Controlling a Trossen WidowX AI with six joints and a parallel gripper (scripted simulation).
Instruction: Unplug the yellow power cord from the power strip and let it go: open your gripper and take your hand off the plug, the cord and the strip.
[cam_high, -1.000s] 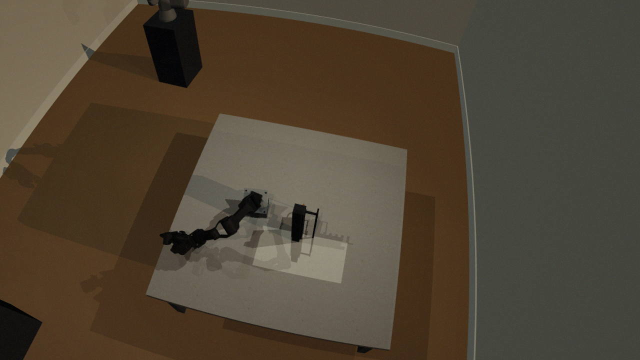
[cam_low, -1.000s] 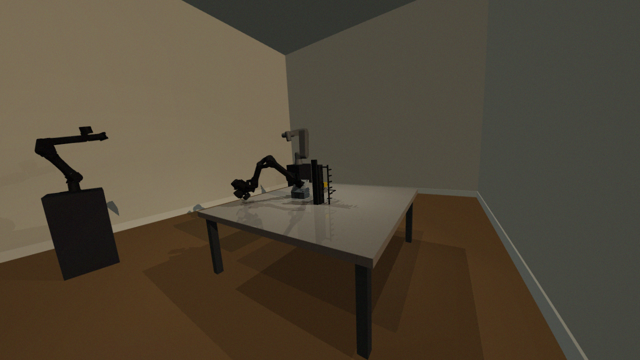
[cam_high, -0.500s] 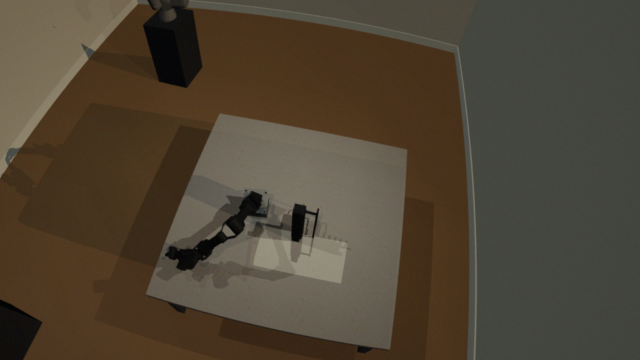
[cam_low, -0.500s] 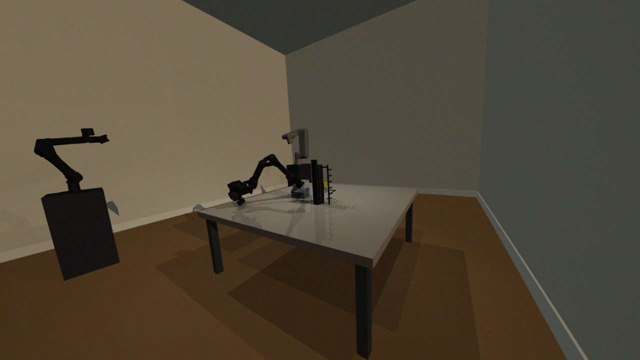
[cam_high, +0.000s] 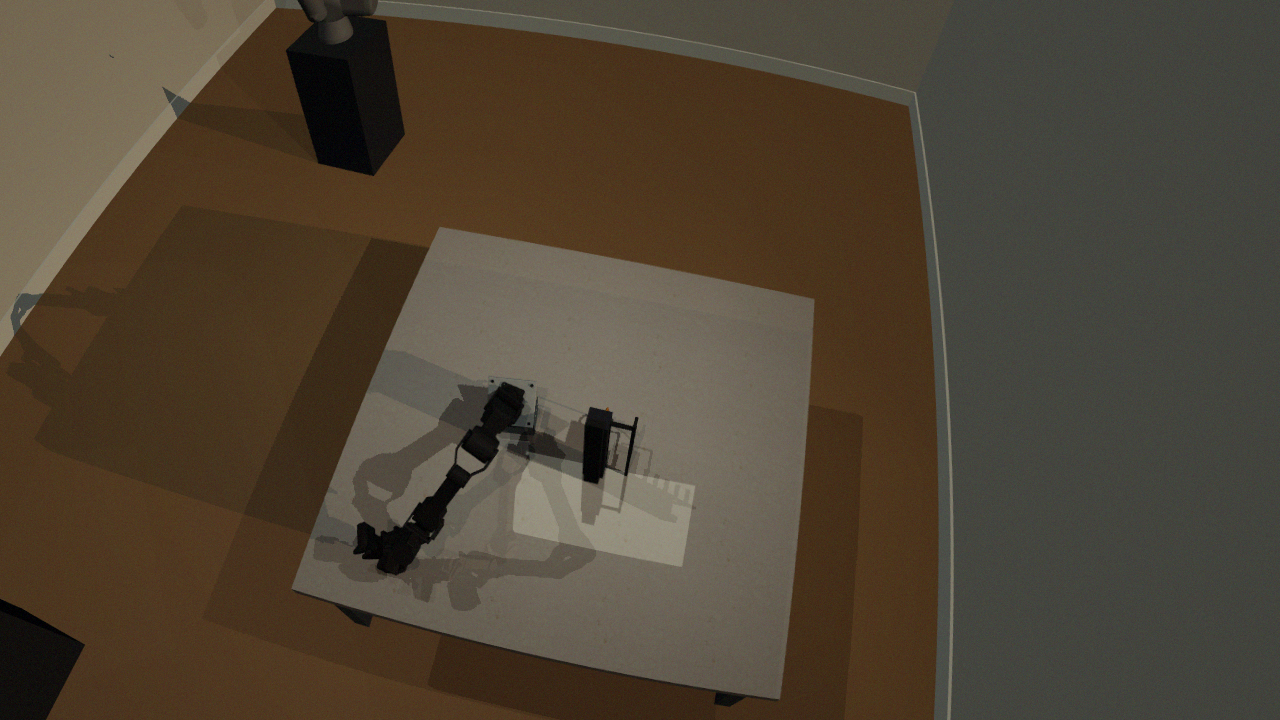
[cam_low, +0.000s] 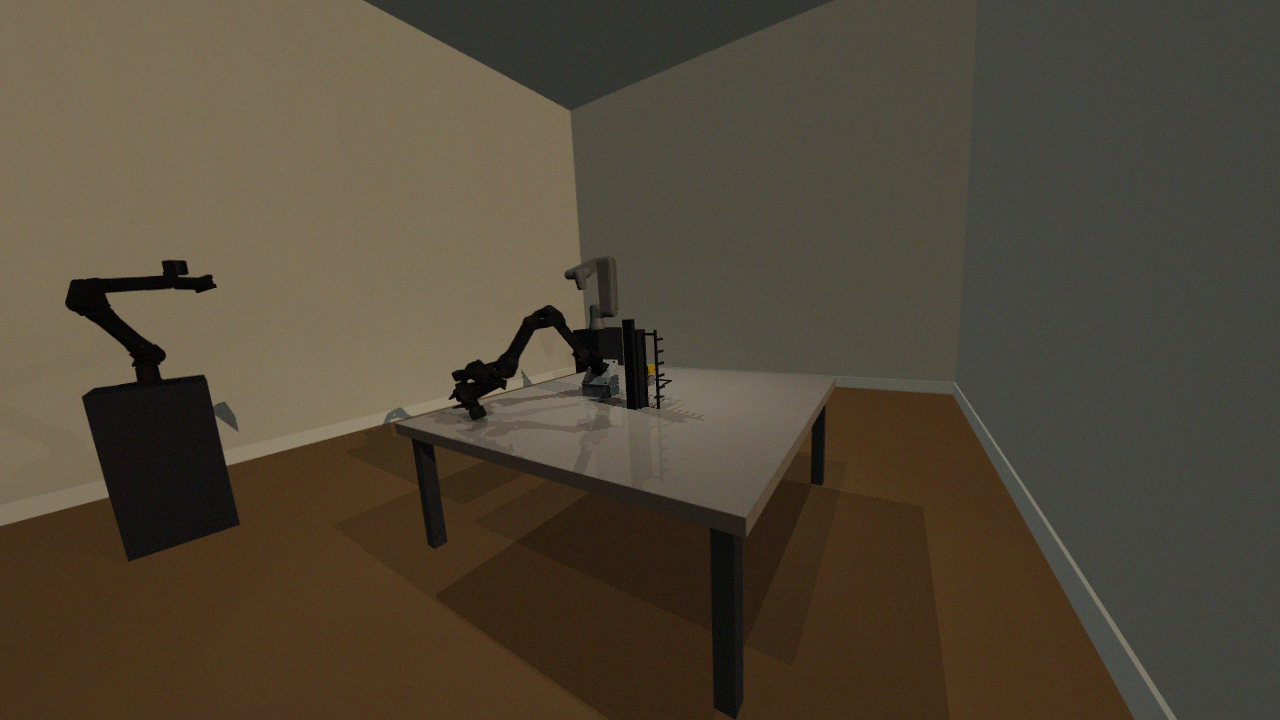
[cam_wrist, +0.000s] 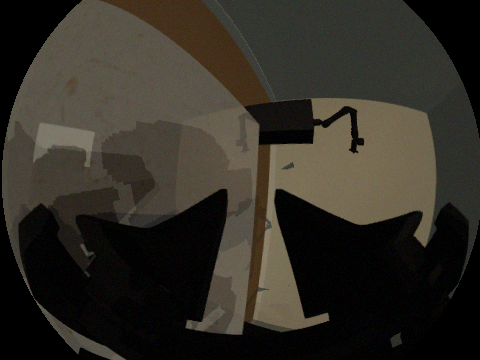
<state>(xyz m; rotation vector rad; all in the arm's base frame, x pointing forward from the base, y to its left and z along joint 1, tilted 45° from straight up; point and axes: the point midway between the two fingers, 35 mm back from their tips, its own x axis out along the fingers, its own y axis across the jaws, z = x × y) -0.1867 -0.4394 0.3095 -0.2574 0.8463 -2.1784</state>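
The yellow plug lies 53 cm to the left of my gripper tip, 50 cm ahead of it and 8 cm above it.
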